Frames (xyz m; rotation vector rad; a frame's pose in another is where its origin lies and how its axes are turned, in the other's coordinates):
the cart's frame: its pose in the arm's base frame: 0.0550 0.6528 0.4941 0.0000 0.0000 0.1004
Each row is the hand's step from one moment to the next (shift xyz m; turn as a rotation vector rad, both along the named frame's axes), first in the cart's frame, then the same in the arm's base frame.
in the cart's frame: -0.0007 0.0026 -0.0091 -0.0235 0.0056 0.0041
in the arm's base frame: -0.0010 0.0025 -0.0091 -0.0239 0.0032 0.0041
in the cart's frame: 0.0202 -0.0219 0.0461 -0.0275 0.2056 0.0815
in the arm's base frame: 0.0223 -0.0198 0.0461 -0.0480 0.2018 0.0815
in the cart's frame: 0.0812 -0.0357 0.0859 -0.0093 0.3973 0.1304
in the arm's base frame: 0.0844 -0.0274 0.0859 -0.0491 0.3944 0.1304
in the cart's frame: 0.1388 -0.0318 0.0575 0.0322 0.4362 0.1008
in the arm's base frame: 0.1413 -0.0177 0.0575 -0.0117 0.4372 0.1008
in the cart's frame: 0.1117 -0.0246 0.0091 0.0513 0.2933 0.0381
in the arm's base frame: 0.1136 -0.0133 0.0091 0.0216 0.2970 0.0381
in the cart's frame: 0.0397 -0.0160 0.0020 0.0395 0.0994 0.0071
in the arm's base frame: 0.0411 -0.0119 0.0020 0.0293 0.1029 0.0071
